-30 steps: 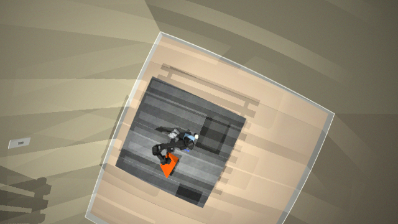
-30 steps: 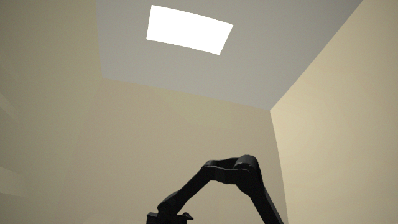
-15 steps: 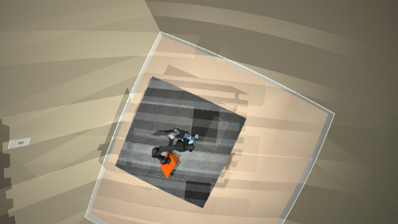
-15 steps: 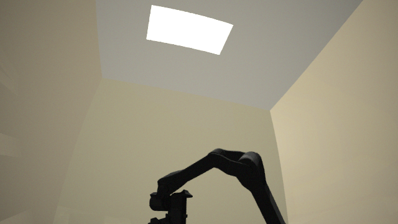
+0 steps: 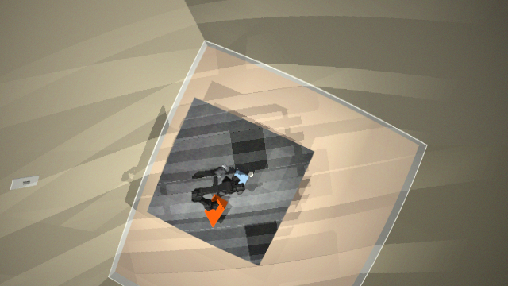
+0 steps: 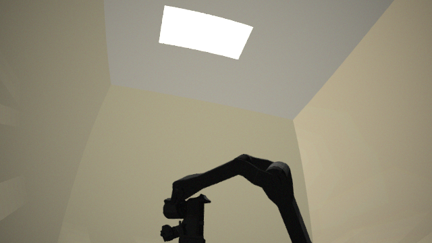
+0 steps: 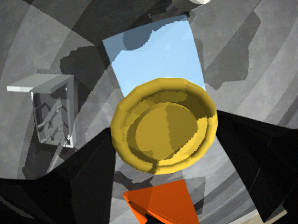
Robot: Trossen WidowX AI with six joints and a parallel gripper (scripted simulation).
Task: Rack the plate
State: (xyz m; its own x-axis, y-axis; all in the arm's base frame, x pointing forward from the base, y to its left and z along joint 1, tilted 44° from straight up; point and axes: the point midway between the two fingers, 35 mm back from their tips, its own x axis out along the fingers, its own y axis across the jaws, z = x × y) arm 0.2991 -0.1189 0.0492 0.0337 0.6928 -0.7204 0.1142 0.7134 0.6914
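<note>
Right now the dish rack is 10 mm behind my gripper tip, 160 mm to the left of it and 130 mm below it. Also, from my gripper tip: light blue sheet (30 mm to the right, 150 mm below); yellow plate (10 mm above); white cylinder (110 mm ahead, 90 mm to the right, 130 mm below).
</note>
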